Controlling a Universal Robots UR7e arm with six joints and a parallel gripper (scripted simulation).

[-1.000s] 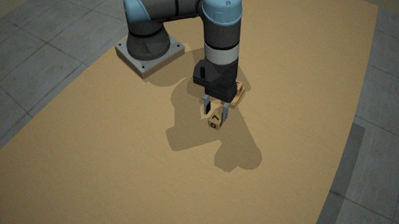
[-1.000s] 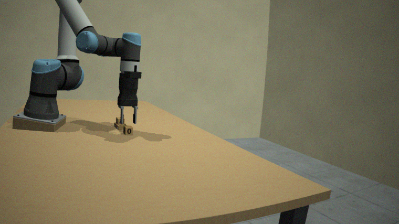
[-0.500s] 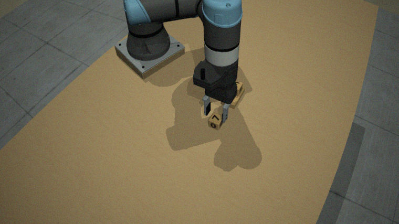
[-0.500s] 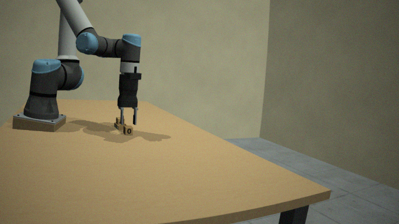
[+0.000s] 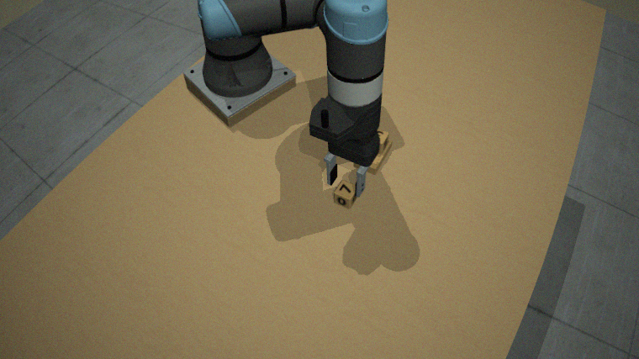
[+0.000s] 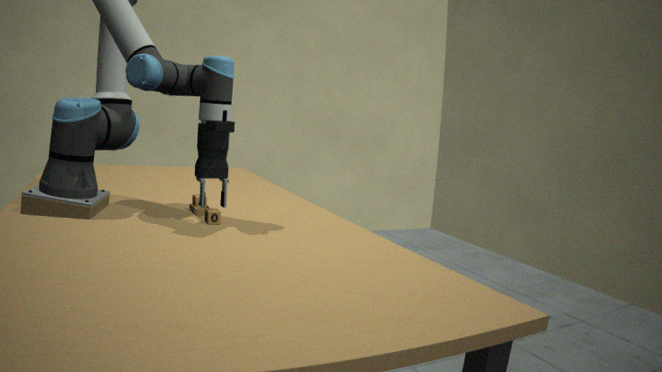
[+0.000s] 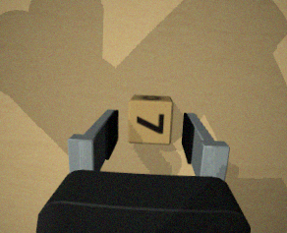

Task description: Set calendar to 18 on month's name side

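Right now my hand is 11 cm to the right of the wooden tray, 5 cm above it and 3 cm past it.
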